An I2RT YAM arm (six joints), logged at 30 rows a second.
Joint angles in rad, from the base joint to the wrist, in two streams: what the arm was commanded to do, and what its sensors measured. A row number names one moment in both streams.
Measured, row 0:
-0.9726 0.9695 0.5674 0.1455 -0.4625 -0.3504
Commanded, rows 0 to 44:
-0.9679 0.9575 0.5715 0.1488 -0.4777 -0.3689
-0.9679 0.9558 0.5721 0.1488 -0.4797 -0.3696
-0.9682 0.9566 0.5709 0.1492 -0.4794 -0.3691
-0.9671 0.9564 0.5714 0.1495 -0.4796 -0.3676
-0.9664 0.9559 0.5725 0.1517 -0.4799 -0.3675
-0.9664 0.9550 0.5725 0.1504 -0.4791 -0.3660
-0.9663 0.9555 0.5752 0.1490 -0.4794 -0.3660
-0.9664 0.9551 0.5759 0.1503 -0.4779 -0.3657
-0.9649 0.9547 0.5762 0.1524 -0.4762 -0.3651
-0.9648 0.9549 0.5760 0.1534 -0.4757 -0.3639
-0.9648 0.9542 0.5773 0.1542 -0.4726 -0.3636
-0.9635 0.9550 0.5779 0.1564 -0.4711 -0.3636
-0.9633 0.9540 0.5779 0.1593 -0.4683 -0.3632
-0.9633 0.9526 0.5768 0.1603 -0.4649 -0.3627
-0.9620 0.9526 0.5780 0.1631 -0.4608 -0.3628
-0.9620 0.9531 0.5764 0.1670 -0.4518 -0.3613
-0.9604 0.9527 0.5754 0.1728 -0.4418 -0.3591
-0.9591 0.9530 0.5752 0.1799 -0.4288 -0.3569
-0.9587 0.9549 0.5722 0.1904 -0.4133 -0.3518
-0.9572 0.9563 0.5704 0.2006 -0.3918 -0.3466
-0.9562 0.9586 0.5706 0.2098 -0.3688 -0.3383
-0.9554 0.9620 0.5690 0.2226 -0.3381 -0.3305
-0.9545 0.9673 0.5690 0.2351 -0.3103 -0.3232
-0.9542 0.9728 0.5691 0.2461 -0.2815 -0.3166
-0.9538 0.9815 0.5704 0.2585 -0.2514 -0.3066
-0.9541 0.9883 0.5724 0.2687 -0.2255 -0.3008
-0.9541 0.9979 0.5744 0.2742 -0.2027 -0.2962
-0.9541 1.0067 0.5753 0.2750 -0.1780 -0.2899
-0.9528 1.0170 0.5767 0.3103 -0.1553 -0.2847
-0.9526 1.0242 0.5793 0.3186 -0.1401 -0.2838
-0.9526 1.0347 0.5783 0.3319 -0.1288 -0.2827
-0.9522 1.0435 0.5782 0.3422 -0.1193 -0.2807
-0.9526 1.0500 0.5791 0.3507 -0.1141 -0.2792
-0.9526 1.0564 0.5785 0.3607 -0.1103 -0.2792
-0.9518 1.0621 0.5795 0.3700 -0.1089 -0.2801
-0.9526 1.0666 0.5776 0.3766 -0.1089 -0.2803
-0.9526 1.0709 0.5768 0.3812 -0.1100 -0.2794
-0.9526 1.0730 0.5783 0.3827 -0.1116 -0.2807
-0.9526 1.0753 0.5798 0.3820 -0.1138 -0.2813
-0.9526 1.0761 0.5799 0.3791 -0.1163 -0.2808
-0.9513 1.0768 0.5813 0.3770 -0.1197 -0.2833
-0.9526 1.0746 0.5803 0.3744 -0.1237 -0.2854
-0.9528 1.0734 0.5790 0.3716 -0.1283 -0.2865
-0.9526 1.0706 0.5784 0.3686 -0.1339 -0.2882
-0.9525 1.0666 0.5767 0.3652 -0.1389 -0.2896
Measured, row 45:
-0.9588 1.0737 0.5667 0.3374 -0.1291 -0.2989
